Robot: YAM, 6 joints.
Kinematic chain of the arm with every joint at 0, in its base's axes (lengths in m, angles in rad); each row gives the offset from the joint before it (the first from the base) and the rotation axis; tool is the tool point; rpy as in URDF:
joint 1: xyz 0 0 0.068 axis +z
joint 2: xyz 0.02 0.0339 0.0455 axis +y
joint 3: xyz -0.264 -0.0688 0 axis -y
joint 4: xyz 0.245 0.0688 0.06 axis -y
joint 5: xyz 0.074 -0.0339 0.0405 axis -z
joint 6: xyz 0.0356 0 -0.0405 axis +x
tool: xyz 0 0 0 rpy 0 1.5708 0
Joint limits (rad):
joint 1: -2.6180..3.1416
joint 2: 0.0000..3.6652
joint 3: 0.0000..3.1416
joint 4: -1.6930..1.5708
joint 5: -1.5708..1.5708
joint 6: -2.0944..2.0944
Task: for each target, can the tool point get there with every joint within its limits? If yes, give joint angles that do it. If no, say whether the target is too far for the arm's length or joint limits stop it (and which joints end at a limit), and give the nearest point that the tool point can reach.
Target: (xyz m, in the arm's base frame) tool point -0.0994 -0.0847 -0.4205
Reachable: no: joint limits stop it (at a limit: joint 2) | nearest point -0.1117 -0.0951 -0.3657 | short by 0.057 m
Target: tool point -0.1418 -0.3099 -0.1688
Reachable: yes | joints -2.0085 3.1149 1.8700 -1.1243 -0.0811 -1.2378
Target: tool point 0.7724 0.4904 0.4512
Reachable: no: too far | nearest point 0.5112 0.3246 0.3345 | short by 0.331 m
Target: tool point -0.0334 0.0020 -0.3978
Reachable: no: joint limits stop it (at a limit: joint 2) | nearest point -0.0700 0.0042 -0.3332 | short by 0.074 m
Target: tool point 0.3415 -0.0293 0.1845
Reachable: yes | joints -0.1835 1.7568 1.0303 -0.2344 -1.2248 0.4029
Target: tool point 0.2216 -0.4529 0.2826
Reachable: yes | joints -1.1303 2.1641 1.9962 -0.5066 -0.2080 -0.7167
